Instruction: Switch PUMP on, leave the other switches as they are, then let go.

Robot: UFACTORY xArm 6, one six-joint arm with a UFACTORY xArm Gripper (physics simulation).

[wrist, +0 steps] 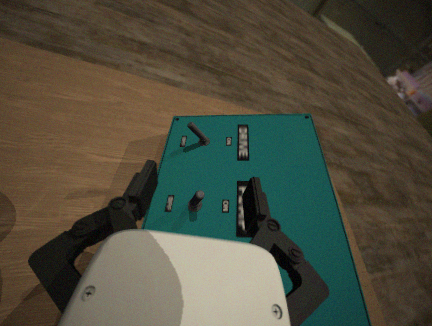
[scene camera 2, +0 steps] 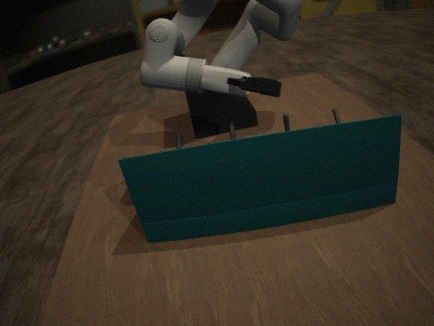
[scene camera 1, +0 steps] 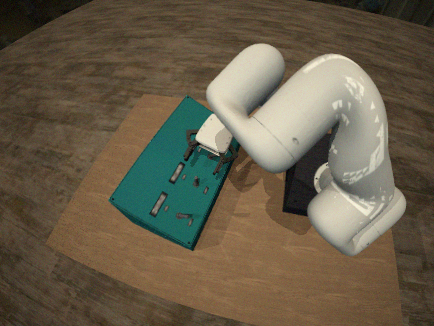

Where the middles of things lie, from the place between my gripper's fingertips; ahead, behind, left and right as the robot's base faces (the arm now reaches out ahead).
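Scene:
Counted from my hand, the teal switch panel (scene camera 1: 160, 185) is 12 cm below it, 7 cm to the right of it and 8 cm ahead of it.

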